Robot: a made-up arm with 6 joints. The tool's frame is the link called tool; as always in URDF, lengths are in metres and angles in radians. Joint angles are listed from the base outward. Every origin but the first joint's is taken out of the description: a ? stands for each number. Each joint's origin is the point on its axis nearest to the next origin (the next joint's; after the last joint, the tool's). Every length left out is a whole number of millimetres.
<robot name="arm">
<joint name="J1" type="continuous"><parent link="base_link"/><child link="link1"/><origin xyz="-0.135 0.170 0.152" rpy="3.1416 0.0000 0.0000"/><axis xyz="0 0 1"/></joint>
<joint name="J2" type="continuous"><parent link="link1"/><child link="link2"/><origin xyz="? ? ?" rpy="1.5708 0.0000 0.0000"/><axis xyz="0 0 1"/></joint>
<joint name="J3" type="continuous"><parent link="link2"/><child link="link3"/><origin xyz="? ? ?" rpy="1.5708 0.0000 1.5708"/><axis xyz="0 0 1"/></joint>
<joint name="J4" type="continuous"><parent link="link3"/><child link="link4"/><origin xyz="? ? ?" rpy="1.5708 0.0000 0.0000"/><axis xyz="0 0 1"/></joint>
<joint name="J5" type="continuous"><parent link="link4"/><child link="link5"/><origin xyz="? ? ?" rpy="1.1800 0.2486 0.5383"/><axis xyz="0 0 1"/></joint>
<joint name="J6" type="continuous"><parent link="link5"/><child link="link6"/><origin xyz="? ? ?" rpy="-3.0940 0.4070 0.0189"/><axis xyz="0 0 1"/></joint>
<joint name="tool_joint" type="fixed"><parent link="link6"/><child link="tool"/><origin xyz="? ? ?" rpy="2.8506 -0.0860 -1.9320"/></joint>
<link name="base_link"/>
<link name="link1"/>
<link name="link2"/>
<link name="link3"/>
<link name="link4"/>
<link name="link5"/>
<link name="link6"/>
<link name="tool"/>
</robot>
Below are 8 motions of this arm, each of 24 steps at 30 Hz.
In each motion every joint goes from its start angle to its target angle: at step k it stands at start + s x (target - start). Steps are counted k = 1, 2, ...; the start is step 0. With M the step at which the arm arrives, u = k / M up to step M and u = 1 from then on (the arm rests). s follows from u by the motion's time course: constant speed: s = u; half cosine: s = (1 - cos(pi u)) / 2; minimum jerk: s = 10 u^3 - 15 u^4 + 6 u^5.
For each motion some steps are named. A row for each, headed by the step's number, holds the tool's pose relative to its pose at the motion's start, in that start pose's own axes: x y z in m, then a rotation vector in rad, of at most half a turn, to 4 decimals.
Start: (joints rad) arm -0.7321 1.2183 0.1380 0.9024 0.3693 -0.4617
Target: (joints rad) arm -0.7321 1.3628 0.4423 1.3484 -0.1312 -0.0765
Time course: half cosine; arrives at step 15
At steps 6, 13, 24:
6: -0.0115 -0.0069 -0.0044 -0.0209 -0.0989 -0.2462
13: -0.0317 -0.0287 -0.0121 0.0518 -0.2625 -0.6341
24: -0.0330 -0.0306 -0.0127 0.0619 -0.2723 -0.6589

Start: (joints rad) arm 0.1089 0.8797 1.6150 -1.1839 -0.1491 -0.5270
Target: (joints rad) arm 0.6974 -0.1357 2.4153 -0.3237 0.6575 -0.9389
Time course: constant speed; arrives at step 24
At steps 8, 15, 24:
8: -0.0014 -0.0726 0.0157 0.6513 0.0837 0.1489
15: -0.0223 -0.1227 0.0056 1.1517 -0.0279 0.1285
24: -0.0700 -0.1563 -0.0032 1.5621 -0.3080 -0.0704

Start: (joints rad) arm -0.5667 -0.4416 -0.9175 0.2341 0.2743 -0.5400
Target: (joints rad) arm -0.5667 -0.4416 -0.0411 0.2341 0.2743 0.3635
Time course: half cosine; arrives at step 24
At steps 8, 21, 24:
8: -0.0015 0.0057 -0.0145 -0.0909 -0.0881 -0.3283
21: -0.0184 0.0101 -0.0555 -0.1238 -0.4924 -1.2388
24: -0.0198 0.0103 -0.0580 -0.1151 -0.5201 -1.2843

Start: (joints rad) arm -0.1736 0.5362 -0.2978 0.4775 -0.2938 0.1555
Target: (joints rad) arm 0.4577 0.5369 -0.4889 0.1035 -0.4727 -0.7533
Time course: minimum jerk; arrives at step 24
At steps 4, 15, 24:
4: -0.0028 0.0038 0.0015 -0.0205 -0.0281 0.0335
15: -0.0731 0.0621 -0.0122 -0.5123 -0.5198 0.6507
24: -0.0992 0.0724 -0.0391 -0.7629 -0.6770 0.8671

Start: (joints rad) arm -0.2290 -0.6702 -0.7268 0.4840 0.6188 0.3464
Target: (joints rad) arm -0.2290 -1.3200 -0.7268 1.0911 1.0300 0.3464
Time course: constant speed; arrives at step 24
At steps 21, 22, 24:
21: 0.1058 -0.0506 -0.0655 0.5667 -0.3508 1.1140
22: 0.1123 -0.0500 -0.0685 0.5926 -0.3692 1.1672
24: 0.1255 -0.0479 -0.0741 0.6446 -0.4066 1.2732

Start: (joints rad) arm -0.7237 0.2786 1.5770 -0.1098 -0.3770 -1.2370
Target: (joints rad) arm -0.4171 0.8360 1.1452 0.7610 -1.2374 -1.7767
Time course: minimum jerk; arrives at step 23
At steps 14, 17, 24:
14: -0.0400 -0.0778 -0.0276 0.2163 -0.5443 0.1826
17: -0.0375 -0.1023 -0.0338 0.2861 -0.6325 0.2463
24: -0.0333 -0.1175 -0.0363 0.3288 -0.6739 0.2898

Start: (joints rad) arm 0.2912 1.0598 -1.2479 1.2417 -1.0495 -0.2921
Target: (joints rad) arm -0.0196 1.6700 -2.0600 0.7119 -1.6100 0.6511
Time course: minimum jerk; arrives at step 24
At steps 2, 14, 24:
2: -0.0001 0.0002 0.0002 -0.0046 0.0040 -0.0121
14: -0.0076 0.0251 0.0300 -0.7313 0.2955 -1.4323
24: -0.0036 0.0545 0.0433 -1.2610 0.1907 -1.9975

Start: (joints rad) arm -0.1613 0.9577 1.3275 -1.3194 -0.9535 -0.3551
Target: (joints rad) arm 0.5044 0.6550 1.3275 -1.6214 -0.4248 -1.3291
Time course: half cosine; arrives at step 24
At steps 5, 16, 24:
5: 0.0022 0.0031 0.0070 0.0000 0.0278 0.1294
16: 0.0169 -0.0125 0.0556 0.2453 0.1239 0.9497
24: 0.0276 -0.0378 0.0728 0.4438 0.0854 1.2467

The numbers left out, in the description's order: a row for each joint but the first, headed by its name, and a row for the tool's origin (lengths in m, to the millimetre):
J2: -0.069 0.033 0.000
J3: 0.120 -0.012 0.000
J4: -0.036 0.015 0.000
J5: 0.089 -0.067 0.000
J6: 0.072 -0.044 0.000
tool: -0.057 -0.034 0.000

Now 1 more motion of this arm.
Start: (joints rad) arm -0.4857 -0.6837 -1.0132 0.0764 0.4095 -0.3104
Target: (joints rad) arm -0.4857 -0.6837 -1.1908 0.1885 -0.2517 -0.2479
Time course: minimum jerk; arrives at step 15
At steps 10, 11, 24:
10: 0.0072 -0.0082 0.0022 0.0134 0.0727 -0.4518
11: 0.0082 -0.0093 0.0024 0.0135 0.0840 -0.5023
24: 0.0098 -0.0110 0.0026 0.0129 0.1007 -0.5721

